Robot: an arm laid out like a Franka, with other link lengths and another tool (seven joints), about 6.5 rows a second.
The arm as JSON. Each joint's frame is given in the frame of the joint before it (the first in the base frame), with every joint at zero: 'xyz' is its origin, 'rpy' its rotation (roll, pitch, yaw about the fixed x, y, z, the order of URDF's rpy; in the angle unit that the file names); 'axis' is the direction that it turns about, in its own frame. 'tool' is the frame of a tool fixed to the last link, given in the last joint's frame.
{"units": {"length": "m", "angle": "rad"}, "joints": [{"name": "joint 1", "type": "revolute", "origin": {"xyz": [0.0, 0.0, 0.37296], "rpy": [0.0, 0.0, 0.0]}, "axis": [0.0, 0.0, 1.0]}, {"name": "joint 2", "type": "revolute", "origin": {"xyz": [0.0, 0.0, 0.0], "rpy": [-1.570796, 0.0, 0.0]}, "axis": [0.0, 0.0, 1.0]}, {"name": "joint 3", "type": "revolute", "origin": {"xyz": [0.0, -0.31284, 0.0], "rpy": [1.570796, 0.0, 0.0]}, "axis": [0.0, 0.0, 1.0]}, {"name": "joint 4", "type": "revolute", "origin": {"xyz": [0.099, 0.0, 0.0], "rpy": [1.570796, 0.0, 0.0]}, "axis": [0.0, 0.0, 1.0]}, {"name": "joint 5", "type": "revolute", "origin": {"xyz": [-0.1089, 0.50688, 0.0], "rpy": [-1.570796, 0.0, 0.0]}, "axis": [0.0, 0.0, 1.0]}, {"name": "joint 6", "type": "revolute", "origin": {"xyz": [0.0, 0.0, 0.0], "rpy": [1.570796, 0.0, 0.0]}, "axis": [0.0, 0.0, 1.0]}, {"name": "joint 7", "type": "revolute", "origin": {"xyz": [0.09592, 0.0, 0.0], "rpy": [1.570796, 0.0, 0.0]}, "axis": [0.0, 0.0, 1.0]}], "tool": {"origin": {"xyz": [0.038, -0.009, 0.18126], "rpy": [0.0, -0.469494, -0.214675]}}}
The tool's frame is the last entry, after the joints.
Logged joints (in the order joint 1, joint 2, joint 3, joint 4, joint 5, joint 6, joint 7), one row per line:
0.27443, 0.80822, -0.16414, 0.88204, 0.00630, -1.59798, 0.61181
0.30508, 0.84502, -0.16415, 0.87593, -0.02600, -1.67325, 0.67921
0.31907, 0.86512, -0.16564, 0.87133, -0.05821, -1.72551, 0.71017
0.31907, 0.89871, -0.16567, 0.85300, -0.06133, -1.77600, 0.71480
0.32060, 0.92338, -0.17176, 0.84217, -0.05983, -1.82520, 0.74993
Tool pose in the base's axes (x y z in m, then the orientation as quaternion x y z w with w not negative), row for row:
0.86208, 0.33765, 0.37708, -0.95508, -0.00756, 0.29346, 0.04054
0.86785, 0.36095, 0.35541, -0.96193, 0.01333, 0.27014, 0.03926
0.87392, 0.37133, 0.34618, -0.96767, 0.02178, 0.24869, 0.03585
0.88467, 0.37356, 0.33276, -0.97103, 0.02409, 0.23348, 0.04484
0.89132, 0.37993, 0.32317, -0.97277, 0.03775, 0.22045, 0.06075
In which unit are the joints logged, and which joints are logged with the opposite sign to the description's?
The joints are logged in radians. Opposite sign: joint 3, joint 4, joint 6.
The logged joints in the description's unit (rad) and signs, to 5 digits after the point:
0.27443, 0.80822, 0.16414, -0.88204, 0.00630, 1.59798, 0.61181
0.30508, 0.84502, 0.16415, -0.87593, -0.02600, 1.67325, 0.67921
0.31907, 0.86512, 0.16564, -0.87133, -0.05821, 1.72551, 0.71017
0.31907, 0.89871, 0.16567, -0.85300, -0.06133, 1.77600, 0.71480
0.32060, 0.92338, 0.17176, -0.84217, -0.05983, 1.82520, 0.74993

